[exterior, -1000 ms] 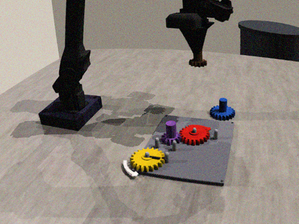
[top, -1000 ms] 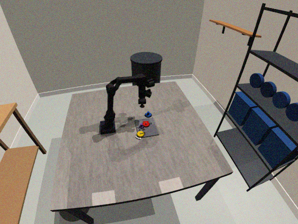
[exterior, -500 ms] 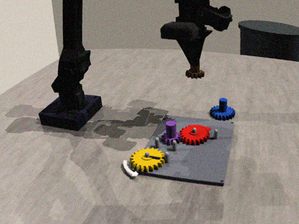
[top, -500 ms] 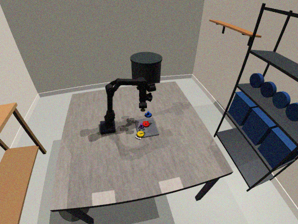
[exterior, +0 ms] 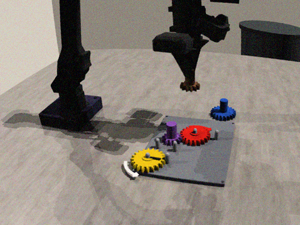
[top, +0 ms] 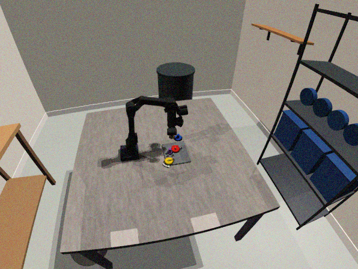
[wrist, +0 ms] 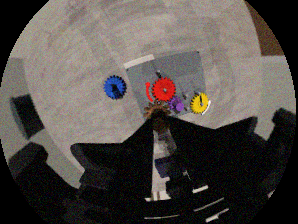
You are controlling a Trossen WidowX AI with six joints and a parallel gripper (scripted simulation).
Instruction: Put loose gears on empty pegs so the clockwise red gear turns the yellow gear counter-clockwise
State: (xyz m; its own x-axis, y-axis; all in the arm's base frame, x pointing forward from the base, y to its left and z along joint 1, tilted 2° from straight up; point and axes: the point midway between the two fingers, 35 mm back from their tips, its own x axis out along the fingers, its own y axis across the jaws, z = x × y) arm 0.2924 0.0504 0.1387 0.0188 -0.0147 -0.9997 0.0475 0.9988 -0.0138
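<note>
My gripper tip is 11 cm above the purple gear, 6 cm to the left of it and 2 cm past it. From my gripper tip the other things lie so: blue gear 11 cm below, 10 cm to the left, 6 cm ahead; brown gear 1 cm below; red gear 11 cm below, 3 cm to the right, 2 cm ahead.
</note>
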